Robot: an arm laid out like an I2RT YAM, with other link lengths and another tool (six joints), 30 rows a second.
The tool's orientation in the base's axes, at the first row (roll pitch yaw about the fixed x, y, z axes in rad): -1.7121, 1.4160, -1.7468
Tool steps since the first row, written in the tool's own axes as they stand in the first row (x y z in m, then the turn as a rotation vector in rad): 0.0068, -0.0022, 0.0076, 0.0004, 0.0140, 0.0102; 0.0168, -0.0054, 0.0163, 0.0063, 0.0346, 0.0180; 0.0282, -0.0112, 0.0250, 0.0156, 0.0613, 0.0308; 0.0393, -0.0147, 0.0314, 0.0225, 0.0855, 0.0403; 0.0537, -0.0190, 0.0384, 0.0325, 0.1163, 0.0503; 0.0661, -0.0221, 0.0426, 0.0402, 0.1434, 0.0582; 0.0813, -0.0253, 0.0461, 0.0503, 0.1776, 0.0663
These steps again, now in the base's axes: 0.0073, -0.0035, -0.0065, 0.0106, 0.0134, -0.0028; 0.0157, -0.0085, -0.0161, 0.0189, 0.0326, -0.0119; 0.0239, -0.0163, -0.0267, 0.0324, 0.0571, -0.0254; 0.0298, -0.0216, -0.0373, 0.0424, 0.0796, -0.0362; 0.0363, -0.0283, -0.0510, 0.0532, 0.1081, -0.0510; 0.0401, -0.0334, -0.0629, 0.0617, 0.1334, -0.0629; 0.0430, -0.0390, -0.0775, 0.0707, 0.1654, -0.0782
